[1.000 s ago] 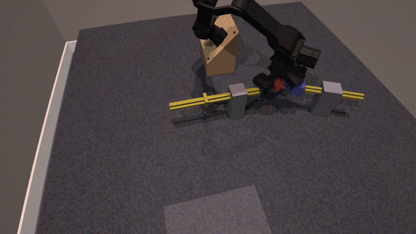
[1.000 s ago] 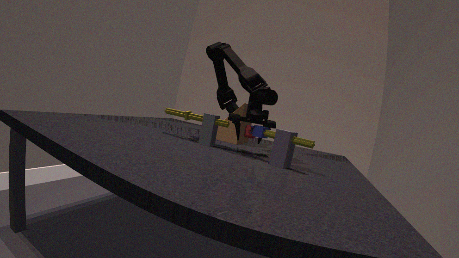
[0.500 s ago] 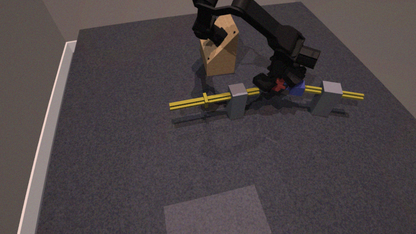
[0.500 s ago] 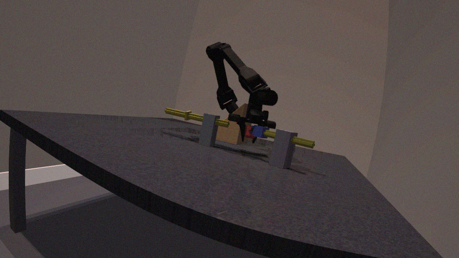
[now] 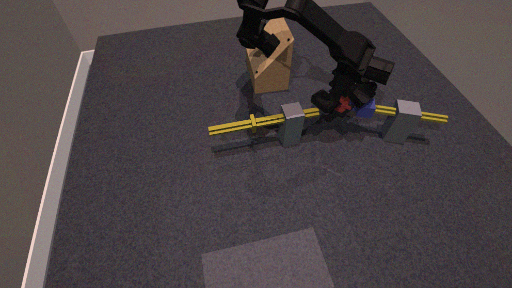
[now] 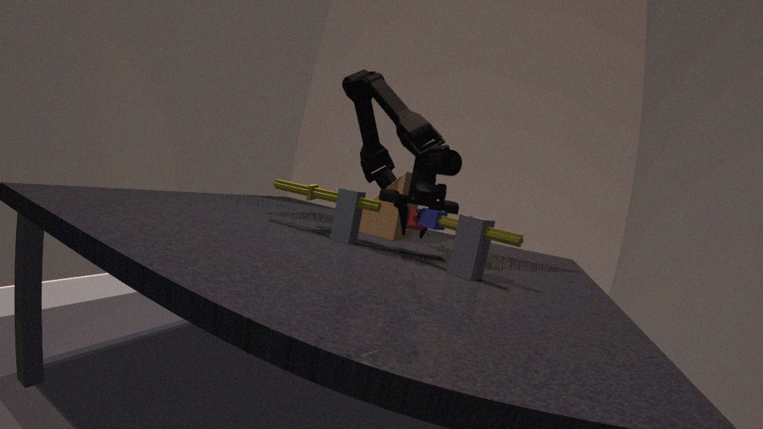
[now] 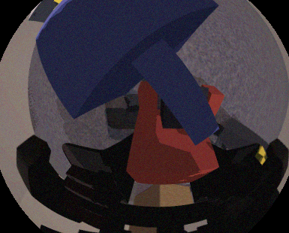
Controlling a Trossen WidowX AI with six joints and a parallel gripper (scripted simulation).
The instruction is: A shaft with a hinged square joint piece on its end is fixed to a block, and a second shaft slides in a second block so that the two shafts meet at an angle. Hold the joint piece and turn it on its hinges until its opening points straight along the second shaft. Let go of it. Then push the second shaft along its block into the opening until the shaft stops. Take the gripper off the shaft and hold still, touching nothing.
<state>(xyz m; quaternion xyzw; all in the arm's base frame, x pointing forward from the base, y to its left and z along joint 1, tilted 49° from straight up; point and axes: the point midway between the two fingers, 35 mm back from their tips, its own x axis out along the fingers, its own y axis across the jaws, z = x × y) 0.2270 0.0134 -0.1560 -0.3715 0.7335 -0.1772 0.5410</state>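
My gripper tip is now 10 mm short of the red joint piece, 10 mm to the right of it and 50 mm below it.
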